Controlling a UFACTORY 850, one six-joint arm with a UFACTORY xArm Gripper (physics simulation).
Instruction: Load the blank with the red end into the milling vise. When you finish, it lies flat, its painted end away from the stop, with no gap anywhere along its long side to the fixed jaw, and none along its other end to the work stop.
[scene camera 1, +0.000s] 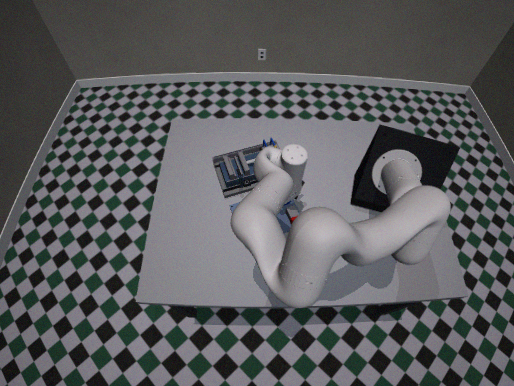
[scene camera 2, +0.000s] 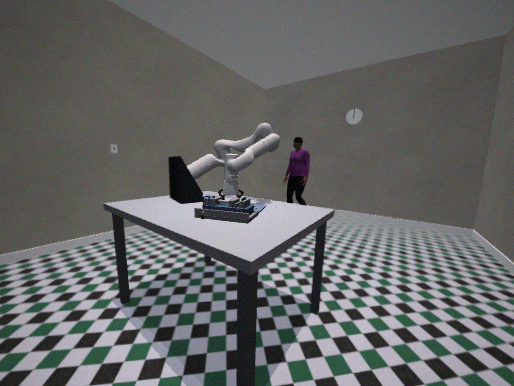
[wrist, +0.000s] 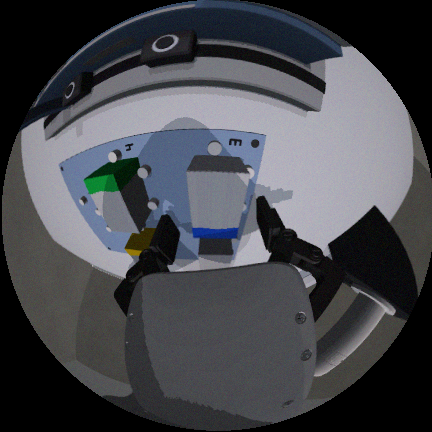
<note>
In view: my gripper (wrist: 213, 215), a grey blank with red end (wrist: 212, 252), a green-ended blank (wrist: 119, 194) and a blue-ended blank (wrist: 216, 184).
</note>
